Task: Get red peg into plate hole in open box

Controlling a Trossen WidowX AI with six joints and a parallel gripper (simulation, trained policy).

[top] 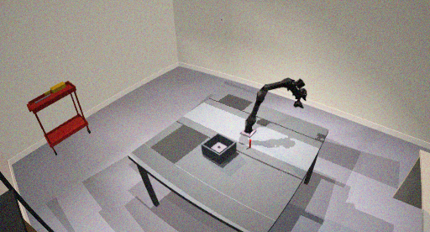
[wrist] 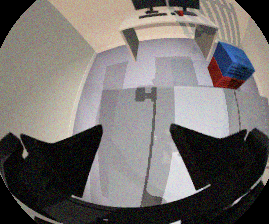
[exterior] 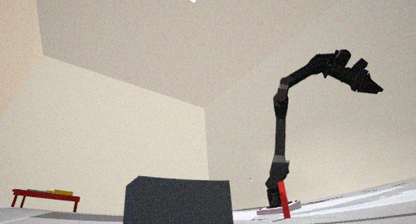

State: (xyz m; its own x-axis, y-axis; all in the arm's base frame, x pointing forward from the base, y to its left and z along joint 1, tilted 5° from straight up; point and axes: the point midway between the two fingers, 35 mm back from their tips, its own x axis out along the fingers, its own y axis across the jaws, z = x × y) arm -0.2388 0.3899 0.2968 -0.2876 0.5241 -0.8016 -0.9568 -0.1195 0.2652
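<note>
Now: the red peg 38 cm ahead of my gripper tip, 29 cm to the right of it and 27 cm below it. Also, from my gripper tip: plate: 57 cm ahead, 46 cm to the right, 26 cm below; then dark open box: 57 cm ahead, 46 cm to the right, 28 cm below.
</note>
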